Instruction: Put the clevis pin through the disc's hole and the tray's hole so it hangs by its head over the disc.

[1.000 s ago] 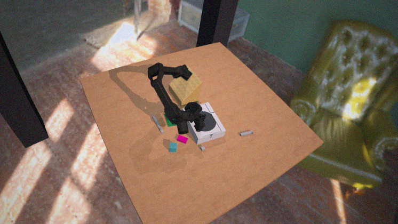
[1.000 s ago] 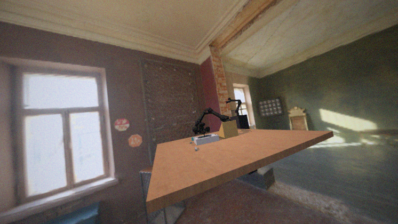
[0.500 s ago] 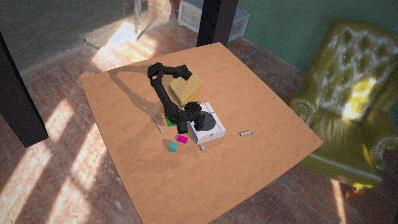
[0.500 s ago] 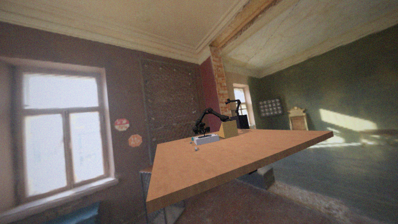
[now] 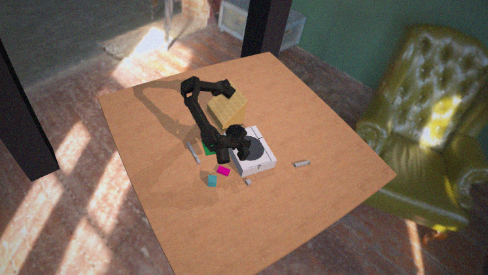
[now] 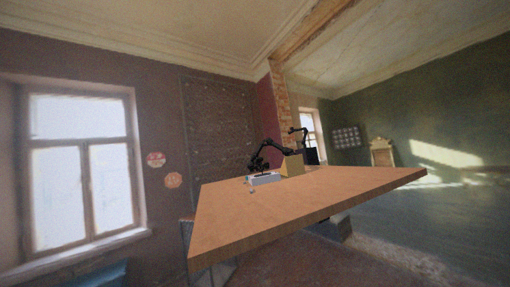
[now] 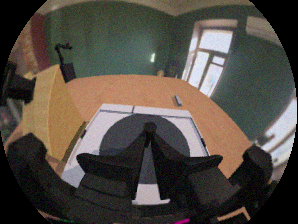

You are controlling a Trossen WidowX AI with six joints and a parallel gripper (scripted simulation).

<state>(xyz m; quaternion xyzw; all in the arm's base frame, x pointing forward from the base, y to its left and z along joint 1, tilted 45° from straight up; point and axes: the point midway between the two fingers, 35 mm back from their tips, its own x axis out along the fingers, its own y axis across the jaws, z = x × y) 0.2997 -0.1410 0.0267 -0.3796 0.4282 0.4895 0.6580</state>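
Now: gripper tip 40 mm above the rimmed tray. Also, from my gripper tip: dark clevis pin: 10 mm below; then dark grey disc: 30 mm below; then magenta block: 20 mm ahead, 170 mm to the right, 80 mm below.
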